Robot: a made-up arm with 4 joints.
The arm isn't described. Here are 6 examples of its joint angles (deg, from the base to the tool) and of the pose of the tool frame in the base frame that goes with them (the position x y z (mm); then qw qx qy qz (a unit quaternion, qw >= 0)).
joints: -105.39 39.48 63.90 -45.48
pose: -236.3 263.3 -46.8 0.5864 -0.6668 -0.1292 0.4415
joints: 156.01 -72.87 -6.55 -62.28
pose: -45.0 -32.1 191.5 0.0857 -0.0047 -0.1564 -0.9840
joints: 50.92 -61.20 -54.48 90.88
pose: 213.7 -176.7 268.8 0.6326 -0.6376 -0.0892 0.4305
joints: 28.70 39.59 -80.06 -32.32
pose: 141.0 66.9 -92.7 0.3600 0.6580 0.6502 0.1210
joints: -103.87 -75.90 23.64 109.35
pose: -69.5 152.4 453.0 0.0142 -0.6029 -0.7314 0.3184
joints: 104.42 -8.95 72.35 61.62
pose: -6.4 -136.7 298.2 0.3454 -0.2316 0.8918 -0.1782
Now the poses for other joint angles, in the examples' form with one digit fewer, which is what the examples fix.
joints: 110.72 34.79 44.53 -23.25
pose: -38 -107 11 0.384 0.206 0.698 -0.568
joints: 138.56 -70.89 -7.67 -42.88
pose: -36 12 176 0.311 -0.038 -0.016 -0.950
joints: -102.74 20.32 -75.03 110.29
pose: -232 460 -302 0.325 -0.264 0.071 -0.905
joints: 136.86 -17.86 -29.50 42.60
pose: -354 -59 51 0.828 0.052 0.318 -0.459
